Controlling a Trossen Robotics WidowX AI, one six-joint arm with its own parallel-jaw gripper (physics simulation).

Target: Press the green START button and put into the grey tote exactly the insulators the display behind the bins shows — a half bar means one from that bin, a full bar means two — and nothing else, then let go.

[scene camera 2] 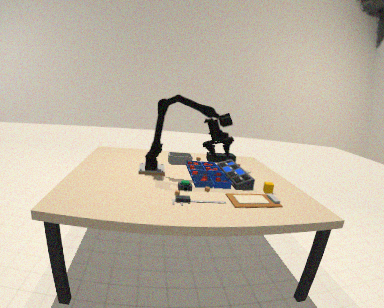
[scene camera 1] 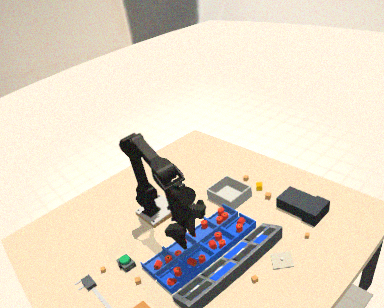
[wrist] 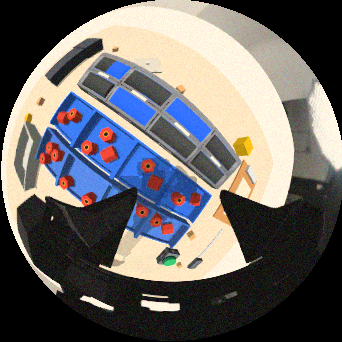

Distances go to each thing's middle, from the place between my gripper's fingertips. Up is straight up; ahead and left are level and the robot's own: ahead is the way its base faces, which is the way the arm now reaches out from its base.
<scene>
I see my gripper 110 mm short of the display (wrist: 159, 110), 100 mm above it and 70 mm to the right of it. Round my hand: grey tote (scene camera 1: 229, 191) (380 mm to the left, 160 mm behind, 100 mm below); black box (scene camera 1: 311, 209) (470 mm to the left, 160 mm ahead, 100 mm below).
</scene>
